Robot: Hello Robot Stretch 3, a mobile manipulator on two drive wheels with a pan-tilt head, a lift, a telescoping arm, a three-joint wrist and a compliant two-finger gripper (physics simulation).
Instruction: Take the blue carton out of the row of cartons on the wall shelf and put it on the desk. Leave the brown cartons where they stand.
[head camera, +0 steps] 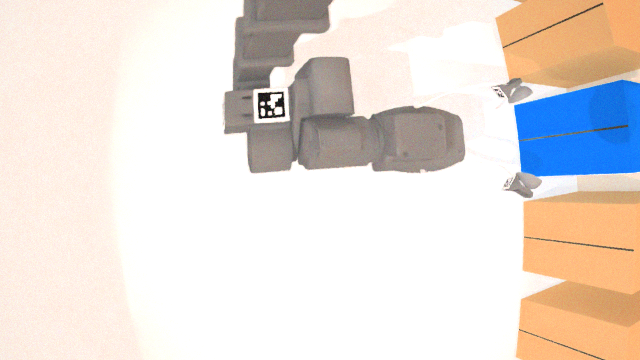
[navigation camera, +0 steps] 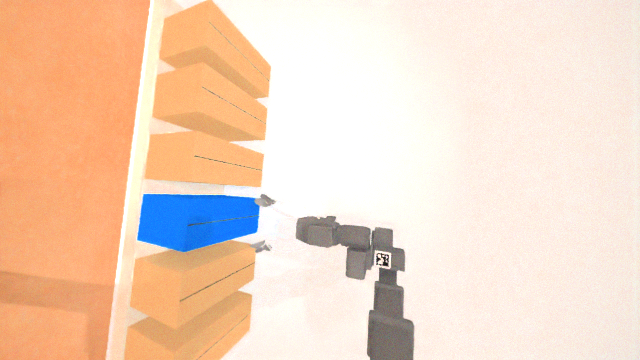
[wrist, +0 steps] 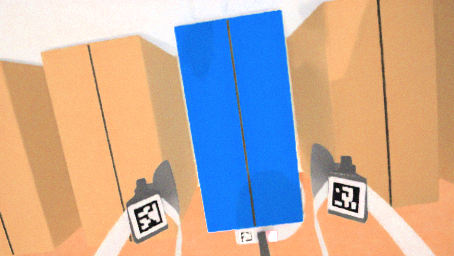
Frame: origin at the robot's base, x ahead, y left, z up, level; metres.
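Seen in the pictures: gripper, fingertip midpoint: [head camera: 534, 137] [navigation camera: 253, 222].
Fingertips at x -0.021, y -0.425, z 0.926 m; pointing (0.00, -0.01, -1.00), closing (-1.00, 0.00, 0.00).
Observation:
A point is followed by its place in that frame.
The blue carton [head camera: 575, 125] {y -0.420, x -0.037, z 0.829 m} [navigation camera: 225, 207] {y -0.418, x 0.008, z 0.829 m} [wrist: 235, 100] stands in the row on the wall shelf [navigation camera: 135, 172] {y -0.308, x 0.087, z 0.617 m}, with a dark line along its face. Brown cartons [head camera: 575, 220] {y -0.430, x 0.100, z 0.829 m} [navigation camera: 225, 165] {y -0.402, x 0.125, z 0.829 m} [wrist: 100, 90] stand on both sides of it, with gaps between. My gripper [head camera: 526, 137] {y -0.425, x -0.021, z 0.926 m} [navigation camera: 263, 223] {y -0.425, x -0.021, z 0.926 m} [wrist: 242, 171] {y -0.425, x -0.021, z 0.926 m} is open, its two fingertips spread wider than the blue carton. In the wrist view, one fingertip shows on each side of the carton's lower part, with a visible gap on both sides. How deep the fingertips reach cannot be told. The desk cannot be made out.
Several brown cartons continue the row in the navigation view. Orange floor [navigation camera: 60, 125] {y -0.325, x 0.268, z 0.001 m} [wrist: 200, 242] lies beyond the shelf's edge. Part of my base [wrist: 246, 236] shows below the blue carton in the wrist view. My arm [head camera: 285, 40] {y -0.320, x -0.086, z 1.253 m} [navigation camera: 391, 337] {y -0.250, x -0.084, z 1.261 m} extends towards the row beside a pale surface.

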